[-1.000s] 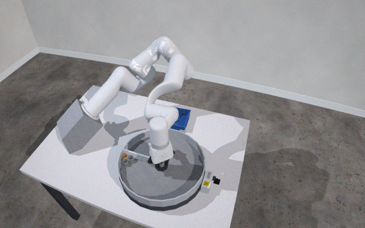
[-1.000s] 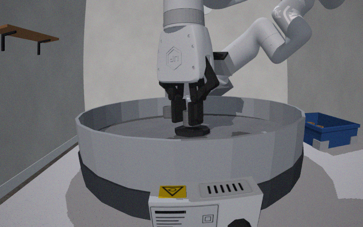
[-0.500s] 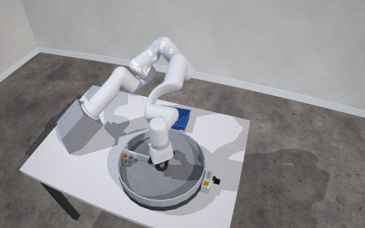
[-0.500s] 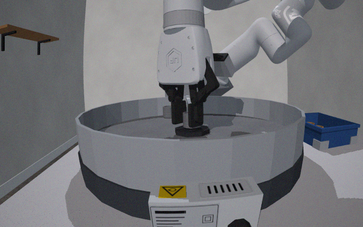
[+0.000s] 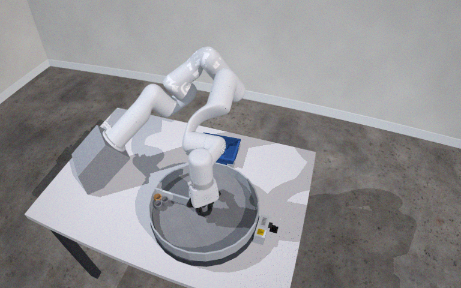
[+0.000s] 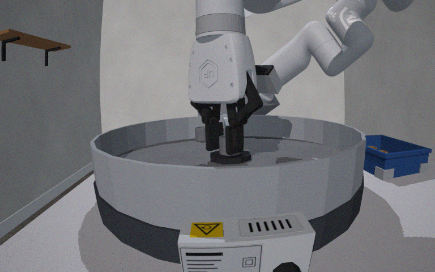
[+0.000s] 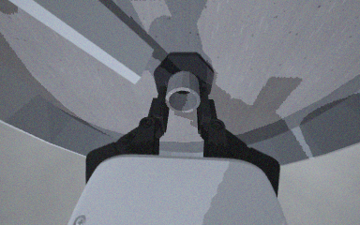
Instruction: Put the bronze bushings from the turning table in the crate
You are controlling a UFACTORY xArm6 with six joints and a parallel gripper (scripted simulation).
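Right now the turning table is 10 mm behind my hand, 10 mm to the left of it and 40 mm below it. Also, from my hand: blue crate (160 mm behind, 330 mm to the left, 60 mm below).
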